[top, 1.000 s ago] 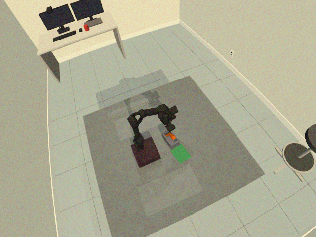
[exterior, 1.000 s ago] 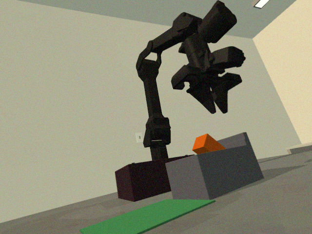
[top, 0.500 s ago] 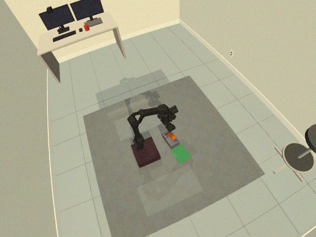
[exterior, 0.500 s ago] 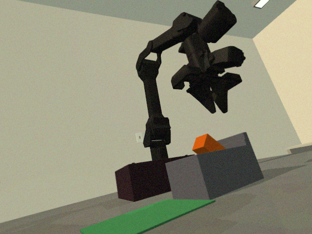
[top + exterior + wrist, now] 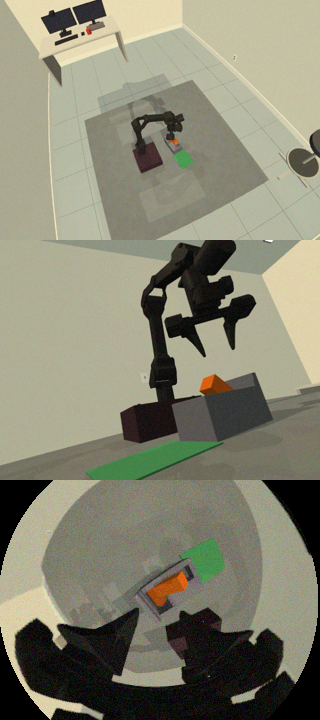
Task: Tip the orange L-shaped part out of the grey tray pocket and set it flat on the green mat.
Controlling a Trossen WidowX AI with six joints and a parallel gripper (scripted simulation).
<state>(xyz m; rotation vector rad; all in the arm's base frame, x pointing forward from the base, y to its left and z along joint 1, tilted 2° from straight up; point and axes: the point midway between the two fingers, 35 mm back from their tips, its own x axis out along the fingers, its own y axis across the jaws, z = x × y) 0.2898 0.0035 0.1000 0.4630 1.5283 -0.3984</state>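
My gripper tip is now 10 cm above the orange L-shaped part, 1 cm to the left of it and 1 cm past it. The rest, counted from my gripper tip: green mat: 19 cm to the right, 16 cm below, 1 cm ahead.
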